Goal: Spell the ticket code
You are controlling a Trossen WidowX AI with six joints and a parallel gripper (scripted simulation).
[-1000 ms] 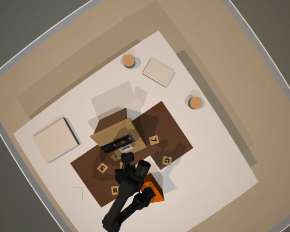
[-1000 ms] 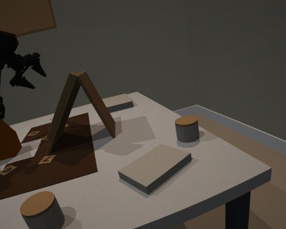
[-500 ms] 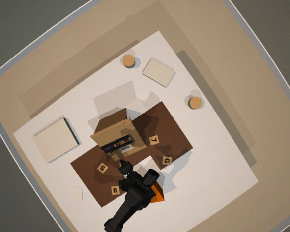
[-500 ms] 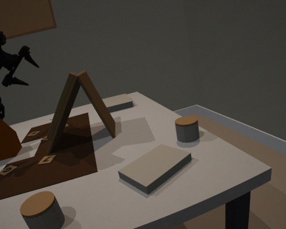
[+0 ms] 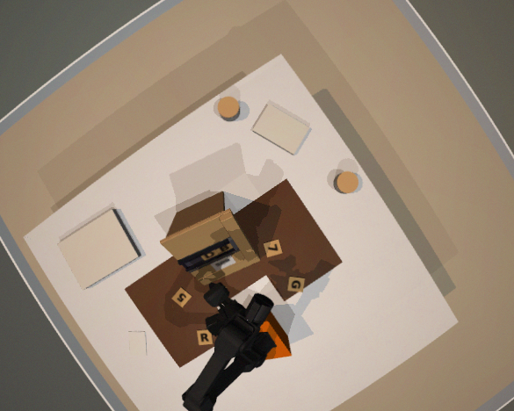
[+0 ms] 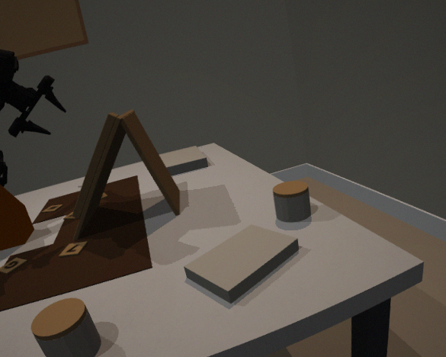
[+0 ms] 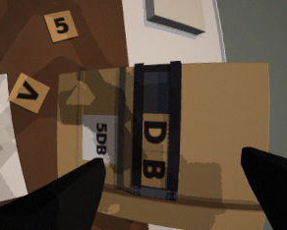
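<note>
The white ticket lies 22 cm below my gripper tip, 5 cm ahead of it and 2 cm to the right of it. From my gripper tip the other things lie so: brown mat: 30 cm below, 6 cm behind, 1 cm to the right; then pale card: 47 cm to the left, 30 cm below, 6 cm behind; then flat slab: 46 cm to the right, 35 cm ahead, 29 cm below.
</note>
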